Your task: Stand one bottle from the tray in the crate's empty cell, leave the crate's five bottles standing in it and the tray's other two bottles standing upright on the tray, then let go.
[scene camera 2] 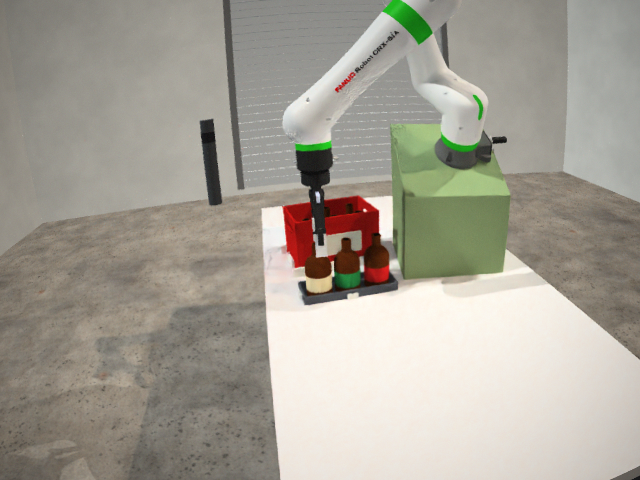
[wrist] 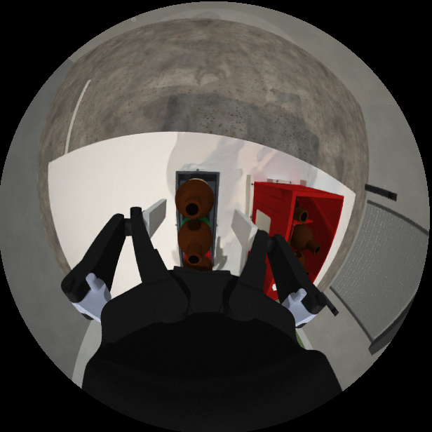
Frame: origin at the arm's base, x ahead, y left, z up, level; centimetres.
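Seen in the pictures: gripper, fingertip midpoint: (scene camera 2: 320, 248); arm's base, link origin: (scene camera 2: 456, 153).
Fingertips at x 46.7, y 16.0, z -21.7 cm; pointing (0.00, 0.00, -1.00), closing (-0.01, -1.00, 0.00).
Offsets run from my fingertips to a thing's middle. "*": to the spot under its first point. Level surfaces: height alone.
The dark tray {* dz -12.9, dx -15.3, dy +4.0 cm} (scene camera 2: 377, 290) (wrist: 215, 192) holds three brown bottles standing upright: a cream-labelled bottle {dz -5.7, dx +1.0, dy +1.2 cm} (scene camera 2: 317, 281) (wrist: 195, 195), a green-labelled bottle {dz -5.7, dx -7.3, dy +0.1 cm} (scene camera 2: 346, 268) (wrist: 194, 239) and a red-labelled bottle {dz -5.7, dx -16.1, dy -1.4 cm} (scene camera 2: 376, 263) (wrist: 197, 262). My gripper (scene camera 2: 321, 250) (wrist: 199, 212) is open and points down, with its fingertips at the neck of the cream-labelled bottle in the scene view. In the wrist view its pads stand wide apart, with a gap on each side of the bottles. The red crate {dz -5.2, dx -5.2, dy -24.3 cm} (scene camera 2: 299, 242) (wrist: 272, 202) stands behind the tray with brown bottles inside; its empty cell cannot be made out.
The green pedestal (scene camera 2: 454, 232) carries the arm and stands right of the crate and tray. The white table top {dz -14.0 cm} (scene camera 2: 413, 372) (wrist: 110, 190) extends toward the front, with its left edge close to the tray. A dark post (scene camera 2: 210, 165) shows at the back left.
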